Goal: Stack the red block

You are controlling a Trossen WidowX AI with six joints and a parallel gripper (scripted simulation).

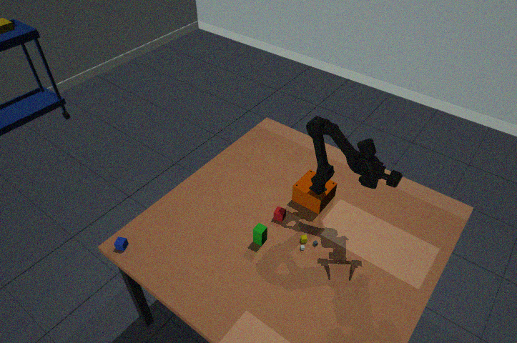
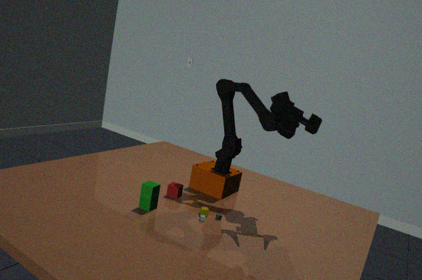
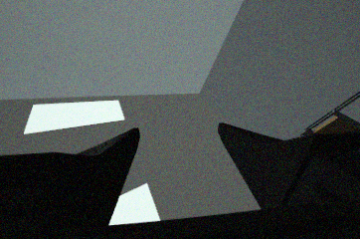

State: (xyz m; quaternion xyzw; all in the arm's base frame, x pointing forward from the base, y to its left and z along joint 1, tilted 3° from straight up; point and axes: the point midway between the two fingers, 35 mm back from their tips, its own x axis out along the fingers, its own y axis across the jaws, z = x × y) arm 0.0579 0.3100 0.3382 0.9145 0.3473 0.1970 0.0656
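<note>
Right now the red block is 420 mm below my gripper tip, 390 mm to the right of it and 140 mm ahead of it. Also, from my gripper tip: blue cube: 810 mm ahead, 730 mm to the right, 420 mm below; small yellow cube: 430 mm below, 210 mm to the right, 160 mm ahead.
</note>
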